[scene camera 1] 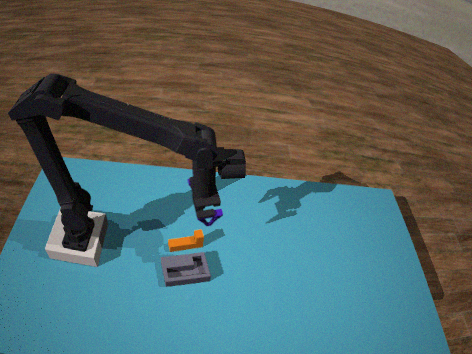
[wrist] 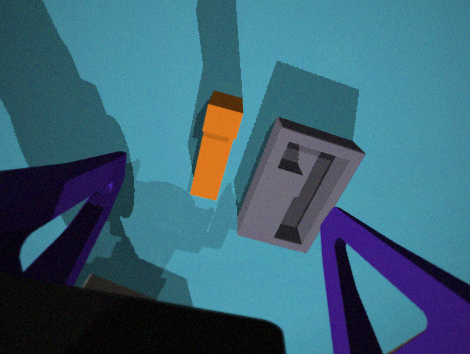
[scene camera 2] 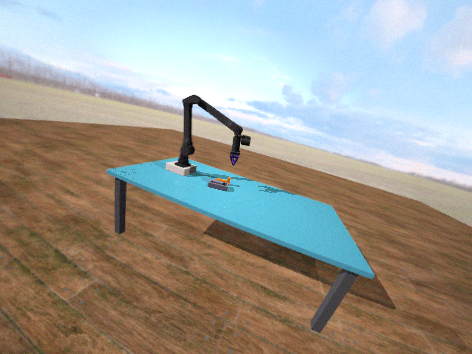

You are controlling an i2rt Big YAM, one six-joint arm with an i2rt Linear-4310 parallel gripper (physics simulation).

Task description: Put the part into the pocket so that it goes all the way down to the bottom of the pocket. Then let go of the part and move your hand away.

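Places are measured from the arm's base along level axes (x back, y right, z up), in metres.
Where they show: gripper, fingertip midpoint: [scene camera 1: 204,211] [wrist: 232,192] [scene camera 2: 233,163]; arm's base, link origin: [scene camera 1: 78,234] [scene camera 2: 182,165].
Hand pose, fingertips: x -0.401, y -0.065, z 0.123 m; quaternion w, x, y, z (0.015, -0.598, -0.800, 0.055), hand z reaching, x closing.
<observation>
Each offset is from my fingertips to the top centre of the thing. Level surfaces: height alone.
The orange part @[dx +0.050, dy +0.007, dz -0.120 m] [scene camera 1: 184,244] [scene camera 2: 223,180] [wrist: 212,165] is a bar with a raised block at one end. It lies on the blue table beside the grey pocket block @[dx +0.042, dy +0.107, dz -0.143 m] [scene camera 1: 188,282] [scene camera 2: 218,185] [wrist: 272,192], apart from it, with its raised end away from the robot base. The two lie roughly side by side lengthwise. The pocket shows open and empty from above, with a long slot and a short side recess. My gripper [scene camera 1: 210,220] [scene camera 2: 233,162] [wrist: 232,192] is open and empty, well above the table. In the wrist view the part shows between the spread purple fingers, and the right fingertip overlaps the block's edge.
The arm's white base [scene camera 1: 72,255] [scene camera 2: 180,169] stands at the left on the blue table @[dz -0.180 m] [scene camera 1: 320,280] [scene camera 2: 280,215]. The table's back edge runs behind the arm. Shadows of the arm fall across the tabletop near the part.
</observation>
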